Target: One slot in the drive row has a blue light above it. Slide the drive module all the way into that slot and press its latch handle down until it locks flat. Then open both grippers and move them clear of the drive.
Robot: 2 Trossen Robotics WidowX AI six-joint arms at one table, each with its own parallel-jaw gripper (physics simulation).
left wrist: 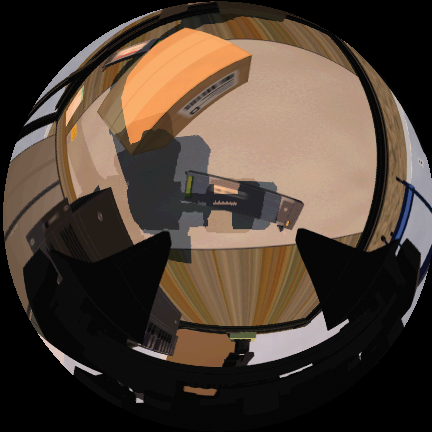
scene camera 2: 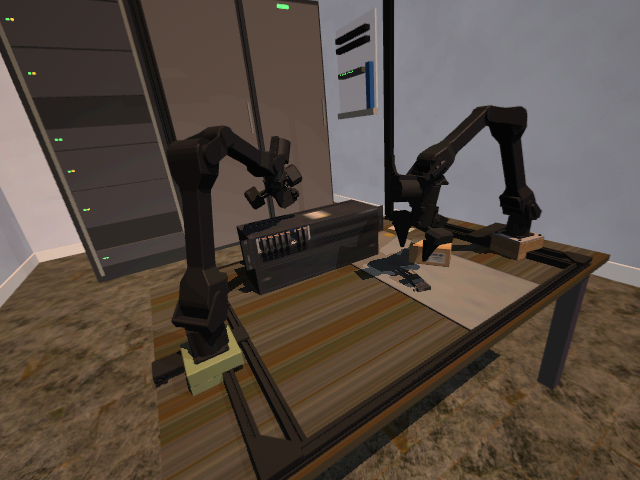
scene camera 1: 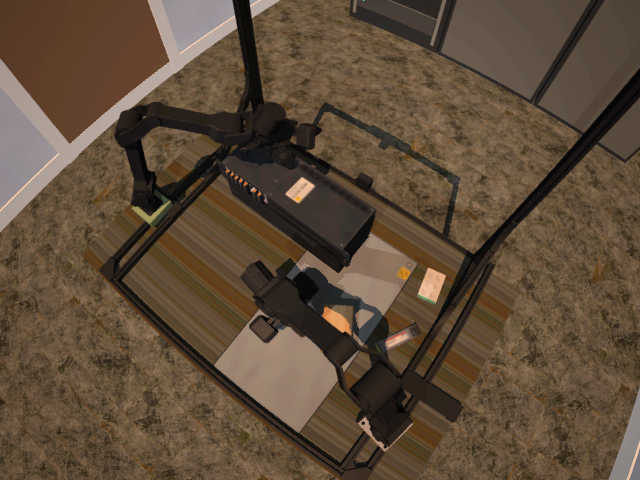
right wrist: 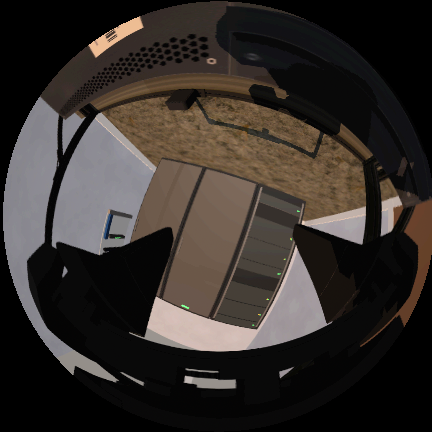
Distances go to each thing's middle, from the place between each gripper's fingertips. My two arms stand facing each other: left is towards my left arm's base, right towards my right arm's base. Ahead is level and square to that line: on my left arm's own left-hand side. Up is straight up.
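My left gripper: 60 mm to the right of the grey mat (scene camera 1: 289, 377), 60 mm past it, 80 mm above it.
My right hand: 24 cm above the mat, 33 cm short of it, 34 cm to the right of it.
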